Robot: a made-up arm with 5 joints. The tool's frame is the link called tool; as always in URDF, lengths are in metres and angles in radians. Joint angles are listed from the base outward. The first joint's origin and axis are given. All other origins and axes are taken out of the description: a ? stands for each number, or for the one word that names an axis. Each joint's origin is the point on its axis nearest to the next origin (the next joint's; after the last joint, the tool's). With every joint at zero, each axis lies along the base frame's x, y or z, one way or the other. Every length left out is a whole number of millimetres.
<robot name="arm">
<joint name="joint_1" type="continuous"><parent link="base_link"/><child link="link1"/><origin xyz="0 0 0.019" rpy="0 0 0"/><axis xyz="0 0 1"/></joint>
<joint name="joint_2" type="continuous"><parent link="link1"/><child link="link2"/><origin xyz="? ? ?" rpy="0 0 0"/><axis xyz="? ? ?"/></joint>
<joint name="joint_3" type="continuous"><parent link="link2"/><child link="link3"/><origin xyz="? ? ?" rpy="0 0 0"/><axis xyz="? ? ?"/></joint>
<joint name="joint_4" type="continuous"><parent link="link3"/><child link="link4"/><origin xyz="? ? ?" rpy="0 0 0"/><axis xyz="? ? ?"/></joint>
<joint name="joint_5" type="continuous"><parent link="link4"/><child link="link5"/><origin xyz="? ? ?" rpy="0 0 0"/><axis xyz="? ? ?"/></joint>
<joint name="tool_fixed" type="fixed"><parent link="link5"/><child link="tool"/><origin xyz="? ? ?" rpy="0 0 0"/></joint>
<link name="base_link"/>
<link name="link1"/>
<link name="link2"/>
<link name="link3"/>
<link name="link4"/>
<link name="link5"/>
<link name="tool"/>
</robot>
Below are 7 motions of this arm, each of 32 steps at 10 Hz.
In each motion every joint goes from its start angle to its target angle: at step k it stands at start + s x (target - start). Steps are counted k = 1, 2, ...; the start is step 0. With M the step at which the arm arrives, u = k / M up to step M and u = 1 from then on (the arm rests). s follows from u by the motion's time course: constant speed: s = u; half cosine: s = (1 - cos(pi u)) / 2; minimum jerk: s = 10 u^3 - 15 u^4 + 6 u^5.
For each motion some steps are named. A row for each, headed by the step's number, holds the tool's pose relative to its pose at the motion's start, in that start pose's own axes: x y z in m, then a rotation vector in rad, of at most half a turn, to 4 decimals.
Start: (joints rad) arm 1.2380 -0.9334 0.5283 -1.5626 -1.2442
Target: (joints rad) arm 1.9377 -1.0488 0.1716 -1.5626 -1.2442
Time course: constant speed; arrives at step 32
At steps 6, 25, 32:
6: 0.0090 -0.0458 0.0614 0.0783 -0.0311 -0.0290
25: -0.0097 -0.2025 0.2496 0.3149 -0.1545 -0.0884
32: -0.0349 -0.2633 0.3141 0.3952 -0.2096 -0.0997

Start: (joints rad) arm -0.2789 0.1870 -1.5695 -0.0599 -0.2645
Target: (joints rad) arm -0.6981 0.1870 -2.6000 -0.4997 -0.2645
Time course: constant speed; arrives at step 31
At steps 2, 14, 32:
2: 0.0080 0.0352 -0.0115 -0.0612 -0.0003 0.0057
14: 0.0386 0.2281 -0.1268 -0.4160 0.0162 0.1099
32: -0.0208 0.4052 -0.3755 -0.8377 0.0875 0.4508

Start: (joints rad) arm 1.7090 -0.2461 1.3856 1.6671 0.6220
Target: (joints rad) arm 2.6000 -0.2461 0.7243 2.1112 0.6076
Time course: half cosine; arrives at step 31
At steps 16, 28, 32:
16: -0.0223 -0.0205 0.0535 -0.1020 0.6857 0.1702
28: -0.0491 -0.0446 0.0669 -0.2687 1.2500 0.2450
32: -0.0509 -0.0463 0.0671 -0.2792 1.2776 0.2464

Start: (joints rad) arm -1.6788 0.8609 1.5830 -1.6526 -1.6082
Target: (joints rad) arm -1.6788 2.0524 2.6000 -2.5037 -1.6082
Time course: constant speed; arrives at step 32
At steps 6, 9, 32:
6: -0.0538 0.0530 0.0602 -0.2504 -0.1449 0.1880
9: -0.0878 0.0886 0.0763 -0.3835 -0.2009 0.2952
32: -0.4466 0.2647 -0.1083 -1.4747 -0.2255 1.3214

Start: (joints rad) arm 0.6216 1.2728 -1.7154 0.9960 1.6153
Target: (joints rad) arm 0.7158 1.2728 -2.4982 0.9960 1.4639
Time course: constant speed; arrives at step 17
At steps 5, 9, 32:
5: 0.0517 0.0237 0.0462 -0.0935 0.2166 -0.0031
9: 0.1005 0.0469 0.0724 -0.1678 0.3901 -0.0121
32: 0.2102 0.0995 0.0902 -0.3178 0.7357 -0.0474

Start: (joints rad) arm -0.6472 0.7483 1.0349 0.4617 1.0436
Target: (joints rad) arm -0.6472 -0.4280 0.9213 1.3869 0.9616
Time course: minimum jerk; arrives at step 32
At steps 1, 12, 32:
1: -0.0002 0.0001 0.0000 -0.0001 -0.0002 0.0002
12: -0.1508 0.1038 -0.0480 -0.1563 -0.1391 0.1802
32: -0.3819 0.2913 -0.4294 -0.7443 -0.3142 0.4300

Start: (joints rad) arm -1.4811 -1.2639 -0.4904 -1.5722 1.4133
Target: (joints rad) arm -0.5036 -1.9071 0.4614 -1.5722 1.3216
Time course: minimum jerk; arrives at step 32
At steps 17, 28, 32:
17: -0.2616 -0.3521 -0.6521 0.0337 0.9847 -0.5587
28: -0.8692 -0.4626 -0.8255 0.0306 1.7124 -1.0200
32: -0.8941 -0.4629 -0.8231 0.0291 1.7388 -1.0386

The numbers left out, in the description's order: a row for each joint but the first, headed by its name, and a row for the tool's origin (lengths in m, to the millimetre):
joint_2: xyz -0.183 -0.073 0, axis 0 1 0
joint_3: xyz -0.026 0 0.142, axis 1 0 0
joint_4: xyz 0 0.029 0.396, axis 0 1 0
joint_5: xyz 0.163 0 -0.015, axis -1 0 0
tool: xyz 0 0.109 0.182

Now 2 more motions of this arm.
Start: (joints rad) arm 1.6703 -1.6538 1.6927 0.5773 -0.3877
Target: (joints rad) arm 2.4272 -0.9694 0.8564 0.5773 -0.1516
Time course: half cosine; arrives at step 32
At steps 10, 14, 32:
10: -0.0080 -0.0018 0.0644 0.0159 -0.0534 -0.1255
14: 0.0054 -0.0149 0.1207 0.0289 -0.0536 -0.2389
32: 0.1645 -0.1442 0.2739 0.0227 0.2244 -0.5735

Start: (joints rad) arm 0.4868 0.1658 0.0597 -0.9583 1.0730
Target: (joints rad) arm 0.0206 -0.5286 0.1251 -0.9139 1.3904
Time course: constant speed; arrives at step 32
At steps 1, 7, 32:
1: -0.0052 -0.0088 0.0036 -0.0181 -0.0003 -0.0238
7: -0.0408 -0.0561 0.0294 -0.1302 -0.0020 -0.1651
32: -0.2411 -0.1216 0.1950 -0.6414 -0.0194 -0.7214

